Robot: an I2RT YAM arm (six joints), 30 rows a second.
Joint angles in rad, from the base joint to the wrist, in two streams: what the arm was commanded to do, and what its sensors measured. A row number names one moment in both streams.
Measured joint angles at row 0:
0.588 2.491 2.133 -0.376 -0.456 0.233
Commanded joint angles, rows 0 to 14:
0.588 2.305 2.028 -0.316 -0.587 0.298
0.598 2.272 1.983 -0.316 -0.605 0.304
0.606 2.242 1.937 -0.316 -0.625 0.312
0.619 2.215 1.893 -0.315 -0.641 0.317
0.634 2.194 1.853 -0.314 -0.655 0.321
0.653 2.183 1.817 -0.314 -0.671 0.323
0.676 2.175 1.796 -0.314 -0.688 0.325
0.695 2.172 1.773 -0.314 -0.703 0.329
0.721 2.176 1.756 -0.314 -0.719 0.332
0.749 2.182 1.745 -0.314 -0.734 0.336
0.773 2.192 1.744 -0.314 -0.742 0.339
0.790 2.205 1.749 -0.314 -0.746 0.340
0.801 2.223 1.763 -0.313 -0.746 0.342
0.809 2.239 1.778 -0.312 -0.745 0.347
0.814 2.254 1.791 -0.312 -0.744 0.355
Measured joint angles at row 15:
0.775 2.212 1.764 -0.329 -0.697 0.327
